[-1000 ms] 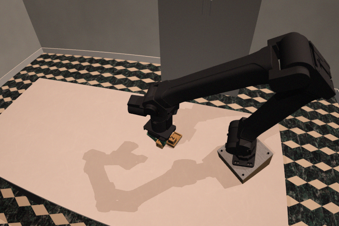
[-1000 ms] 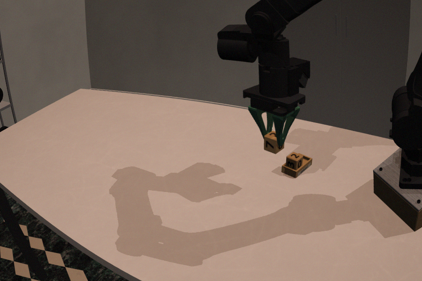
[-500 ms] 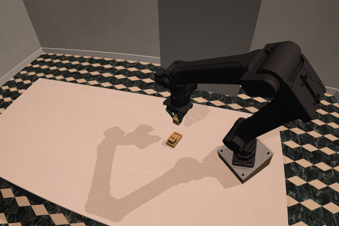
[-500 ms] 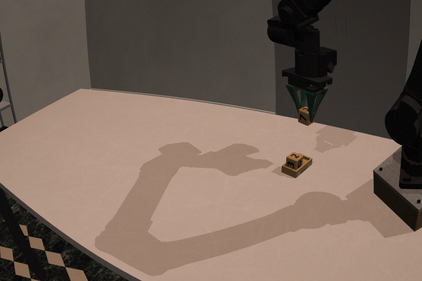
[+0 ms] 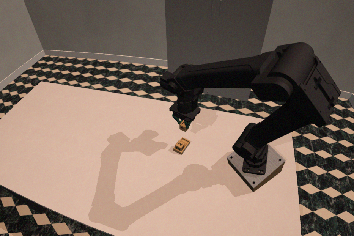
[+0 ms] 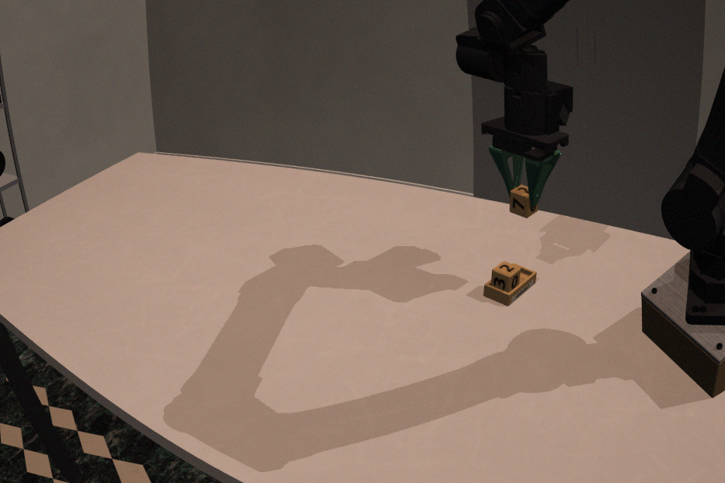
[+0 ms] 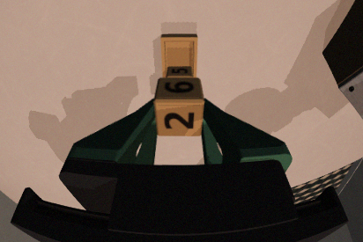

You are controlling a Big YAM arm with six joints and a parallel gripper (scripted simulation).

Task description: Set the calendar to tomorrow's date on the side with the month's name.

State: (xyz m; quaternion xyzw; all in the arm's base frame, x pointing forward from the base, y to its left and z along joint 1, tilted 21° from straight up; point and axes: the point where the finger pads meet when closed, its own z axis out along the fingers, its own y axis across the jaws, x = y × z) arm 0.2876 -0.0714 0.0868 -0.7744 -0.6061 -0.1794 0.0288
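The tray lies 20 mm to the left of my hand and 120 mm below it.
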